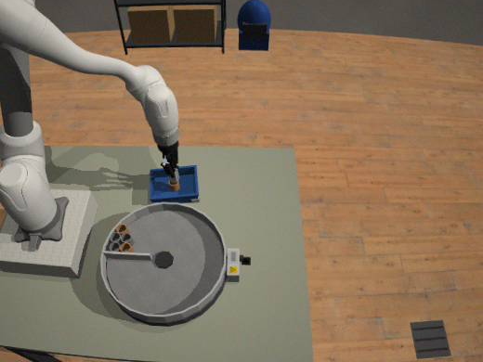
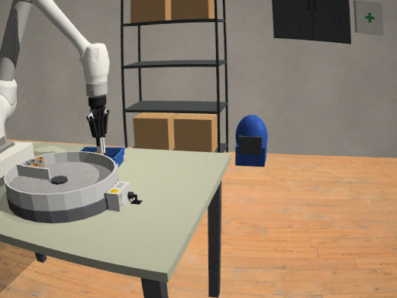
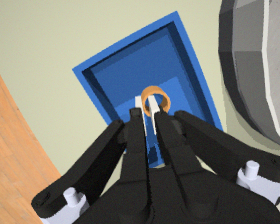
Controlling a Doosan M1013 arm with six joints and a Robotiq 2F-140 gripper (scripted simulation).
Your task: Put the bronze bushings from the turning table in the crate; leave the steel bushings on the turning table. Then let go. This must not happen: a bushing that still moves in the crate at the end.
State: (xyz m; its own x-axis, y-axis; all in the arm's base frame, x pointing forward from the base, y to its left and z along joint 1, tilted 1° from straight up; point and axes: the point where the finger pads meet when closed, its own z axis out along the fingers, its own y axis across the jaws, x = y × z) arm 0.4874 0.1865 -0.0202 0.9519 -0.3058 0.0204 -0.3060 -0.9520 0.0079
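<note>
Right now my hand is 10 mm to the left of the crate and 50 mm above it. The rest, counted from my hand: grey turning table (40 mm behind, 350 mm to the right, 20 mm below).
</note>
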